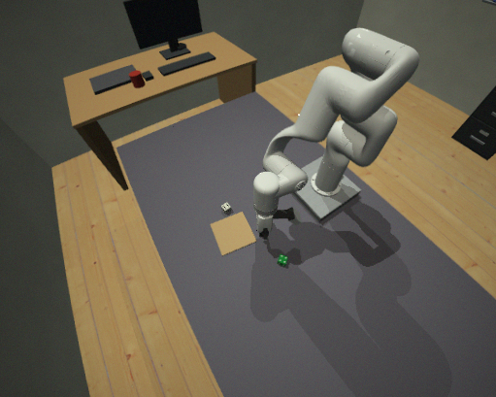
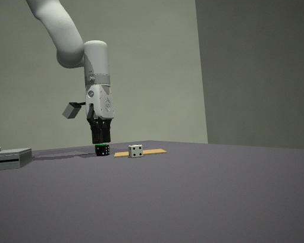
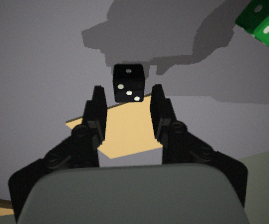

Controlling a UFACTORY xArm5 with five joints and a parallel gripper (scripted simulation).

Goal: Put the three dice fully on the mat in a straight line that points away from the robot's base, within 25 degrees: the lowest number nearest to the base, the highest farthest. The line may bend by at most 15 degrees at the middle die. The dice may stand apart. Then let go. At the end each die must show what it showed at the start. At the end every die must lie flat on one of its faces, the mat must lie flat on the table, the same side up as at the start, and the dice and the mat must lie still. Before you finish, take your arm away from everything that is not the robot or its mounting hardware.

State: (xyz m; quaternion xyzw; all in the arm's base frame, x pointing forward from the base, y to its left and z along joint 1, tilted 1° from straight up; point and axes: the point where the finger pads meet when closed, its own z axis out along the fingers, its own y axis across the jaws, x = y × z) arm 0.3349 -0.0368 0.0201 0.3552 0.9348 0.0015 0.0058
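Now: hand 4 cm above the black die. Round my hand: tan mat: 9 cm ahead, 8 cm to the right, 5 cm below; green die: 13 cm to the left, 4 cm below, 3 cm ahead; white die: 18 cm to the right, 4 cm below, 4 cm ahead.
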